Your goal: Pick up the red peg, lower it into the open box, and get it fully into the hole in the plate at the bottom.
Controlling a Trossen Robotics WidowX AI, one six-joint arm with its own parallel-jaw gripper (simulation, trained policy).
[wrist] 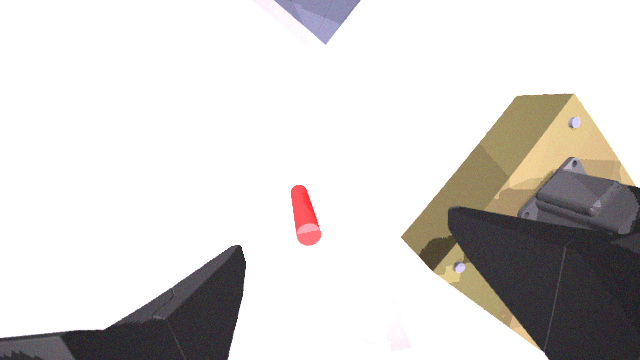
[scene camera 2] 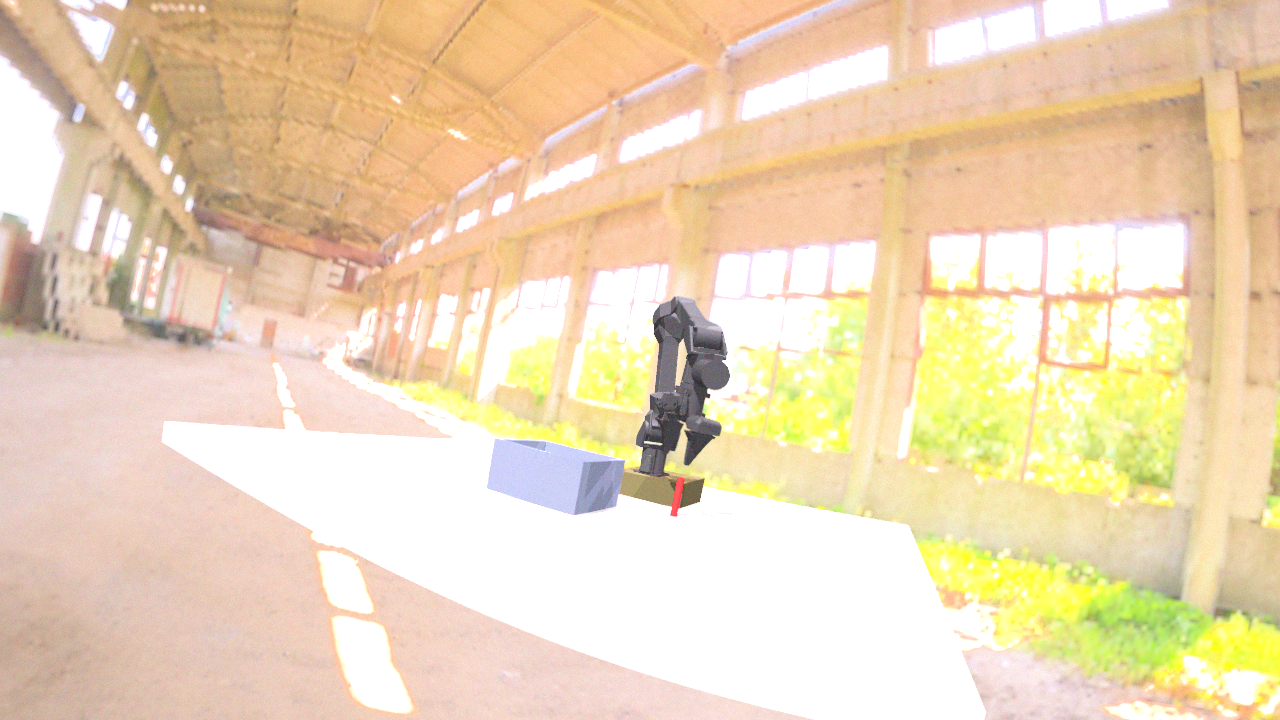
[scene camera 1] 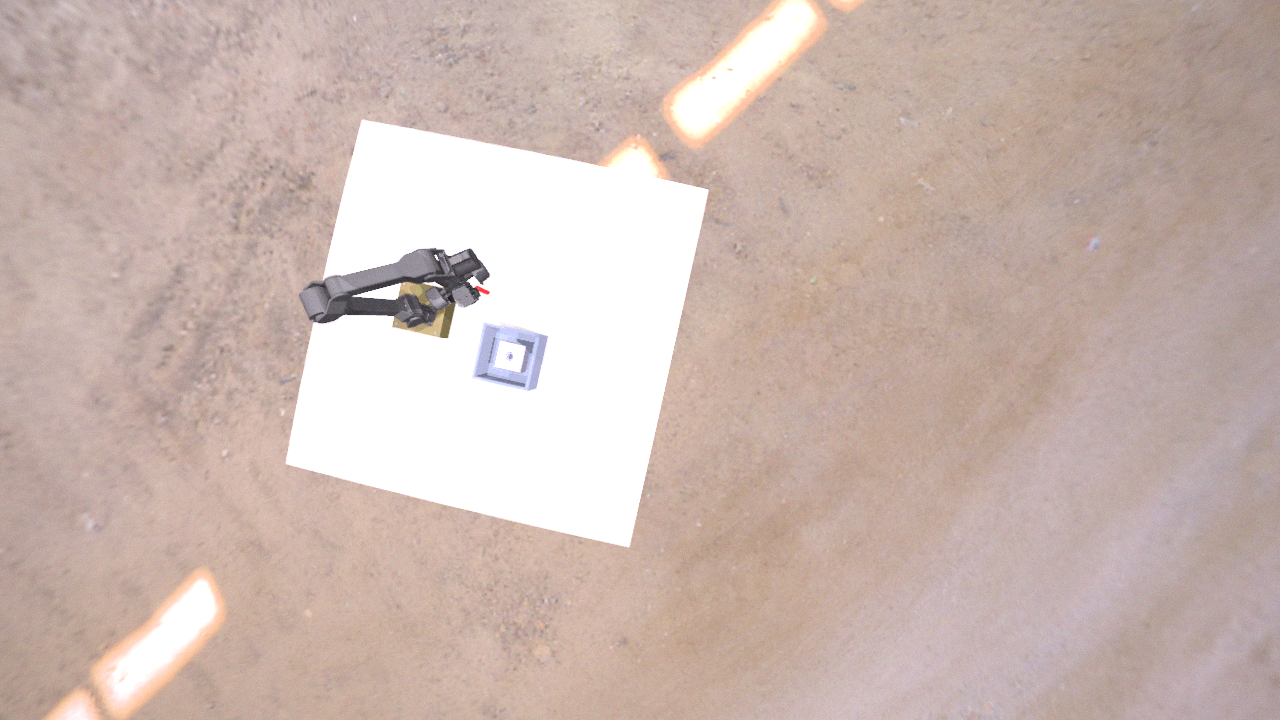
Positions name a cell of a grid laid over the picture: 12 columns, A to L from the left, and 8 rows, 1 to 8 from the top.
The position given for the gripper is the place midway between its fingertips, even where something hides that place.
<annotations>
gripper: wrist G6; scene camera 2 G6; scene camera 1 E4
</annotations>
